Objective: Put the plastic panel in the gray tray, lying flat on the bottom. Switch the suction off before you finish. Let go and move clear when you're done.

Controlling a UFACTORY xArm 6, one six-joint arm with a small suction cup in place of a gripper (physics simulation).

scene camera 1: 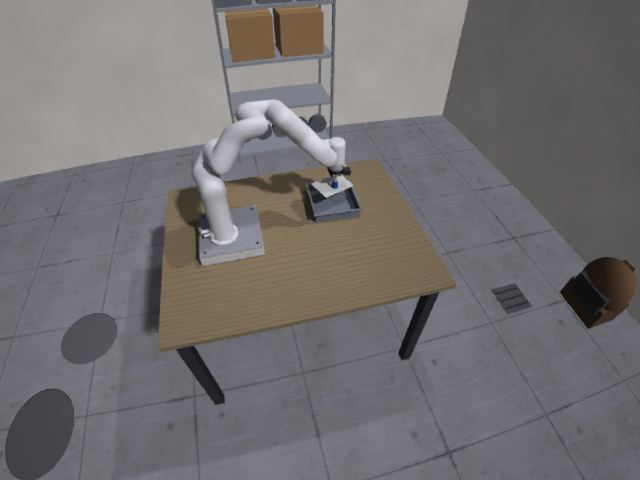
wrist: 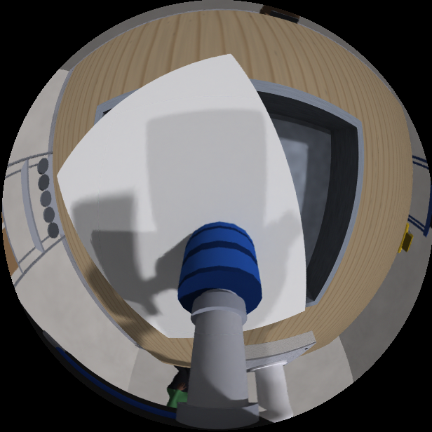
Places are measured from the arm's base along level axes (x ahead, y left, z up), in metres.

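Pixels of known places: hand at its tool point: point(scene camera 1: 334, 188); arm's base at its link origin: point(scene camera 1: 224, 234).
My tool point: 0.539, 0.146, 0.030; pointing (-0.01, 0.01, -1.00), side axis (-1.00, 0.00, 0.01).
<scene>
For each thing: its middle in the pictures, then the offset to it from my tool point, as dx, dy, dz. Level surfaces: height alone.
- white plastic panel at the middle of its body: point(scene camera 1: 332, 184) -0.006, +0.021, +0.007
- gray tray at the middle of its body: point(scene camera 1: 332, 199) -0.012, -0.012, -0.058
- wooden table at its surface level: dz -0.083
The white plastic panel point(scene camera 1: 324, 189) point(wrist: 205, 150) hangs roughly level under my suction cup. The blue suction cup point(scene camera 1: 334, 185) point(wrist: 218, 245) is against the panel's upper face and holds it, nearer one edge than the middle. The gray tray point(scene camera 1: 338, 214) point(wrist: 361, 165) stands on the table under the panel. The panel is over the back part of the tray and turned at an angle to its walls. In the wrist view, corners of the panel reach past the tray's rim. The panel hides much of the tray's inside; its gap above the rim is hard to tell.
The wooden table point(scene camera 1: 310, 279) point(wrist: 385, 165) carries the arm's base plate point(scene camera 1: 248, 222) to the left of the tray. A shelf unit point(scene camera 1: 281, 96) with brown boxes point(scene camera 1: 299, 32) stands behind the table. A brown object point(scene camera 1: 610, 289) is on the floor at the right.
</scene>
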